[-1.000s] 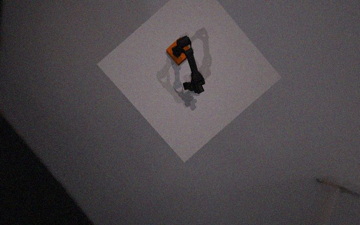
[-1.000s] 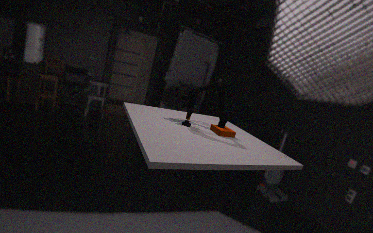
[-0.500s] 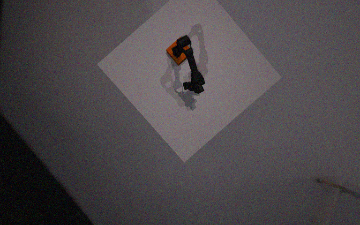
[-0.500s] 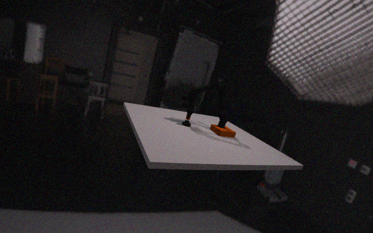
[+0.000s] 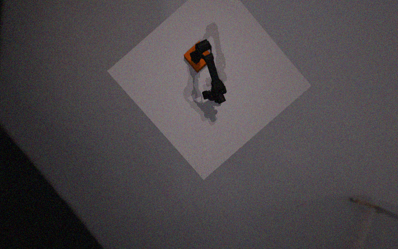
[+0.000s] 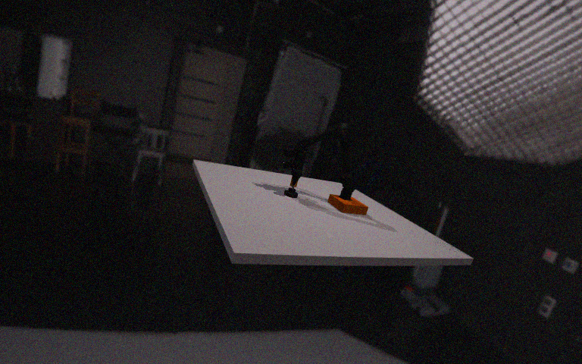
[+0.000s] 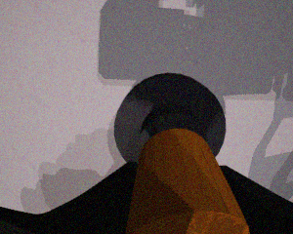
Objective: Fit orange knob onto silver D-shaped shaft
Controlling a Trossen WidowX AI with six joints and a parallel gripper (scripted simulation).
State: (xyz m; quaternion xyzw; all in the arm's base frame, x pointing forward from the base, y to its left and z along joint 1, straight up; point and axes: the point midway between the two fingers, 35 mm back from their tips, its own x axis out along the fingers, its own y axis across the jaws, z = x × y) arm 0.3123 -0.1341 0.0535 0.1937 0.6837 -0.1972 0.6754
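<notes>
Now: the orange knob 3 cm above my gripper tip. Round my gripper tip: pedestal with D-shaped shaft 4 cm below.
</notes>
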